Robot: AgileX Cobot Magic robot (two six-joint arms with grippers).
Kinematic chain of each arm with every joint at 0, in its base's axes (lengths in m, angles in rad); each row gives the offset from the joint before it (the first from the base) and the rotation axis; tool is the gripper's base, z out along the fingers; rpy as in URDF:
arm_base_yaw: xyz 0 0 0.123 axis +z
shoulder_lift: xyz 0 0 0 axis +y
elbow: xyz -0.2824 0 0.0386 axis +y
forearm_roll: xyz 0.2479 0 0.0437 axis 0.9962 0 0.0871
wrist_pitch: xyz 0 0 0 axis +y
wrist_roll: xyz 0.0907 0 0.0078 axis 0.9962 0 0.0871
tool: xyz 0 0 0 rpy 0 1.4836 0
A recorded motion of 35 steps. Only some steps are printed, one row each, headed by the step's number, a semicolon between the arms.
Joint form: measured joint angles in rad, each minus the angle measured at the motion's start. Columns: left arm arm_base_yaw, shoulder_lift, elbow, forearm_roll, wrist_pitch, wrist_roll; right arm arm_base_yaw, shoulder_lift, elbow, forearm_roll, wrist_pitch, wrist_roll.
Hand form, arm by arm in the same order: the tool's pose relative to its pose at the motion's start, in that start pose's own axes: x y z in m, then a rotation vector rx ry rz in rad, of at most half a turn. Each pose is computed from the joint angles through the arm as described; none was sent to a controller.
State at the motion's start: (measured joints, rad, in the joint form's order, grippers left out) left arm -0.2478 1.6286 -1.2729 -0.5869 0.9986 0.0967; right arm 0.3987 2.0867 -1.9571 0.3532 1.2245 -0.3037
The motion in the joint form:
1: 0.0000 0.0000 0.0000 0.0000 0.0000 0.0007; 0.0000 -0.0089 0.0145 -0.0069 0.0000 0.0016
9: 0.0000 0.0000 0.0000 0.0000 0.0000 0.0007; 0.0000 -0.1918 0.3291 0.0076 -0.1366 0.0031
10: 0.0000 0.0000 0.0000 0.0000 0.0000 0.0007; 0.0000 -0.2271 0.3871 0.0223 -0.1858 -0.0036
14: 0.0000 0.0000 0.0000 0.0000 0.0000 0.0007; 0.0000 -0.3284 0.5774 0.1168 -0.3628 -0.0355
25: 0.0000 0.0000 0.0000 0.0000 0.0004 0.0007; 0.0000 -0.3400 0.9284 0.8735 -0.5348 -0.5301
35: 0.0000 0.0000 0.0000 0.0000 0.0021 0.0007; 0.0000 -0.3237 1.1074 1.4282 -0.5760 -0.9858
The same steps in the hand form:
1: 0.0000 0.0000 0.0000 0.0000 0.0000 0.0007; 0.0024 0.0001 -0.0007 0.0052 0.0072 0.0011
9: 0.0000 0.0000 0.0000 0.0000 0.0000 0.0007; 0.0449 0.0101 -0.0091 0.0142 -0.0039 0.0500
10: 0.0000 0.0000 0.0000 0.0000 0.0000 0.0007; 0.0516 0.0122 -0.0109 0.0148 -0.0333 0.0574
14: 0.0000 0.0000 0.0000 0.0000 0.0000 0.0007; 0.0737 0.0189 -0.0105 -0.0053 -0.1427 0.1090
25: 0.0000 0.0000 0.0000 0.0000 0.0004 0.0007; 0.1173 0.0335 0.0417 -0.3269 -0.2865 0.3123
35: 0.0002 0.0000 0.0000 0.0002 0.0021 0.0007; 0.1395 0.0290 0.0637 -0.3821 -0.4542 0.4332

